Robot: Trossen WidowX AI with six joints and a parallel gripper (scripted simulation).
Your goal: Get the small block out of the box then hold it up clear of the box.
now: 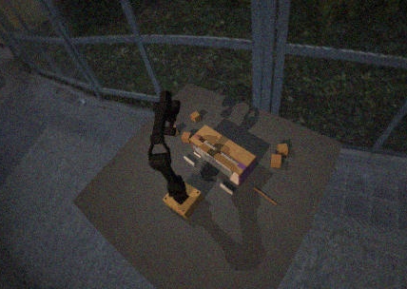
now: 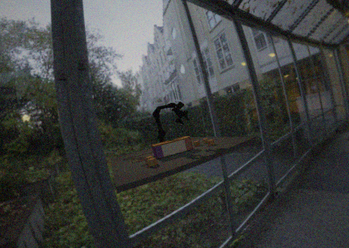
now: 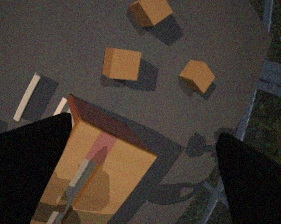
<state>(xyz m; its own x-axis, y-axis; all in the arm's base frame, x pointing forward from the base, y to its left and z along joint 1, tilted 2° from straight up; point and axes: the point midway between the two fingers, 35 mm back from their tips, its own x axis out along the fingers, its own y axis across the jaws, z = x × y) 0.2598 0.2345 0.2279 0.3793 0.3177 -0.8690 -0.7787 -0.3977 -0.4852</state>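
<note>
My gripper tip is now 5 cm short of the orange-brown block, 22 cm to the left of it and 19 cm above it. The rest, counted from my gripper tip: thin orange stick: 2 cm ahead, 59 cm to the right, 27 cm below; then box: 4 cm ahead, 25 cm to the right, 21 cm below.
</note>
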